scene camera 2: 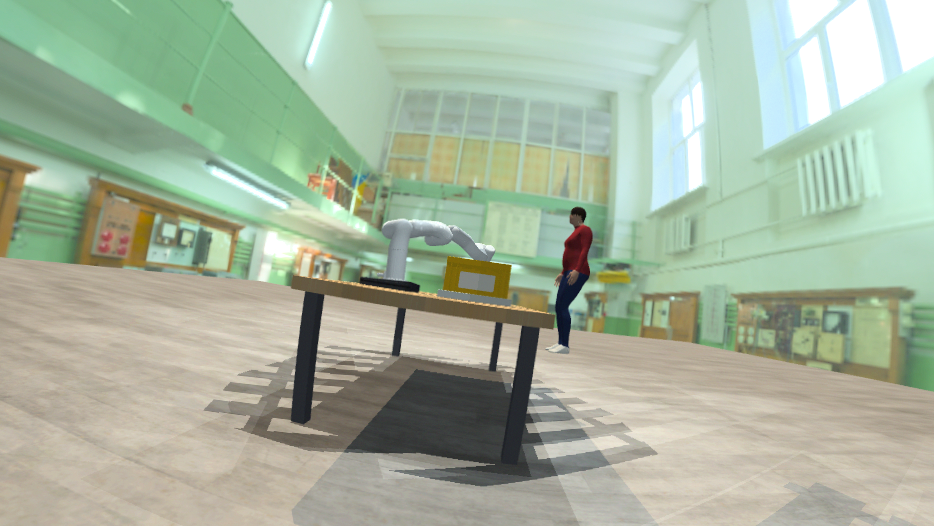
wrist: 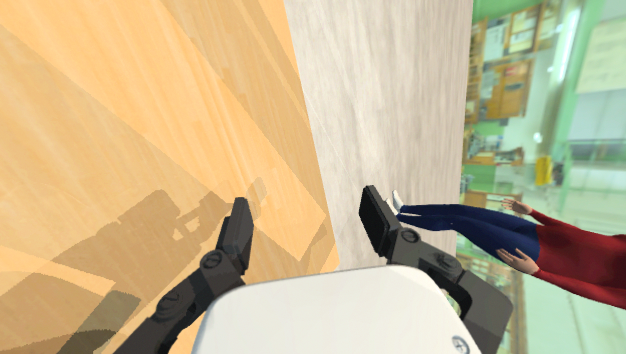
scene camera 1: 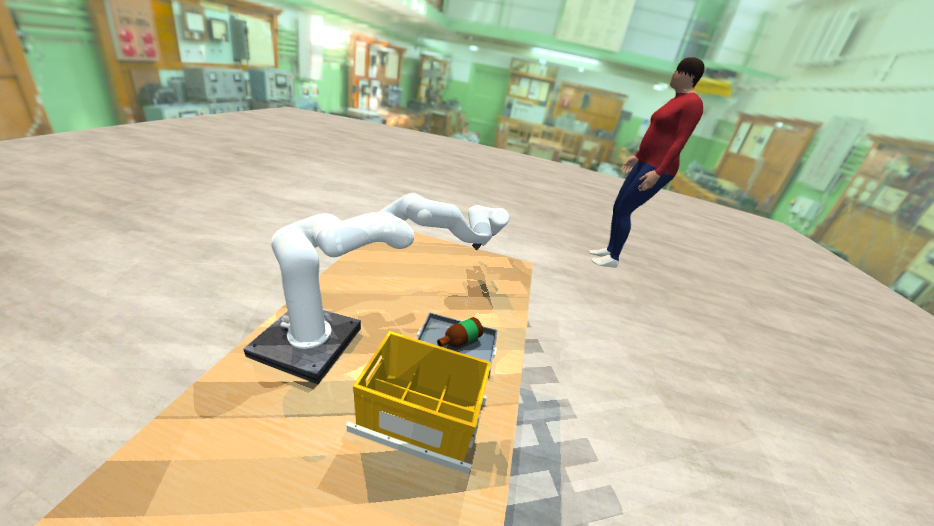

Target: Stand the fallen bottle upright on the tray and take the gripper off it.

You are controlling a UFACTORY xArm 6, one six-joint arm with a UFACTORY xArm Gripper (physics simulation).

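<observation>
Gripper [wrist: 307, 204] visible. White rail [scene camera 1: 361, 431] visible too.
</observation>
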